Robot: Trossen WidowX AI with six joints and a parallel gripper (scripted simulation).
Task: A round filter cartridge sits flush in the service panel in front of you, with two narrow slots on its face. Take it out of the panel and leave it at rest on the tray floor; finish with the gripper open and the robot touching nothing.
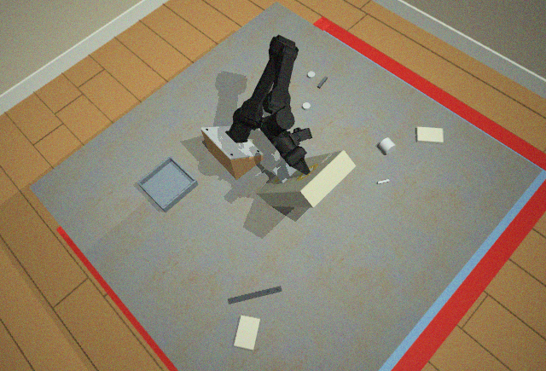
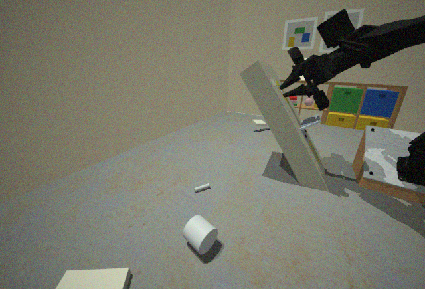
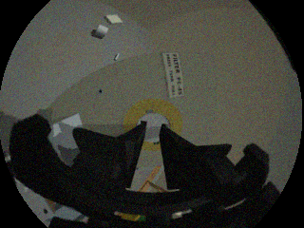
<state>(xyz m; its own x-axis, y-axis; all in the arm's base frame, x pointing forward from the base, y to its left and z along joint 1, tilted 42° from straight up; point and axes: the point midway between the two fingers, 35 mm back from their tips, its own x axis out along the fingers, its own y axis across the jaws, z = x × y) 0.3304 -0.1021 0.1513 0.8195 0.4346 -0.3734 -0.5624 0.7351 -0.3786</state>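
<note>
My gripper tip is 10 mm short of the round filter cartridge and 10 mm above it. The rest, counted from my gripper tip: grey-blue tray: 400 mm behind, 320 mm to the right, 220 mm below; cream service panel: 40 mm behind, 80 mm below.
</note>
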